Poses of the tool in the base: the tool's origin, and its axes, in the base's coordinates. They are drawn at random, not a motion.
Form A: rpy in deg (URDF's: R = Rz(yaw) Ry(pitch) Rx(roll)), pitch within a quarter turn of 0, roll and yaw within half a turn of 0; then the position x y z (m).
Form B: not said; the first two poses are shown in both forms.
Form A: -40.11 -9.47 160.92 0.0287 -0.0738 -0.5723
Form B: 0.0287 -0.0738 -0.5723 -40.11 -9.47 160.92
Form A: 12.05 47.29 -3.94 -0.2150 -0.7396 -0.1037
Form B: -0.2150 -0.7396 -0.1037 12.05 47.29 -3.94
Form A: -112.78 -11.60 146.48 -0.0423 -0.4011 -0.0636
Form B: -0.0423 -0.4011 -0.0636 -112.78 -11.60 146.48
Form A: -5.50 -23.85 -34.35 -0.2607 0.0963 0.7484
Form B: -0.2607 0.0963 0.7484 -5.50 -23.85 -34.35
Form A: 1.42 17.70 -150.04 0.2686 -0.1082 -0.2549
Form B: 0.2686 -0.1082 -0.2549 1.42 17.70 -150.04
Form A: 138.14 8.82 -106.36 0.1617 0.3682 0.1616
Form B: 0.1617 0.3682 0.1616 138.14 8.82 -106.36
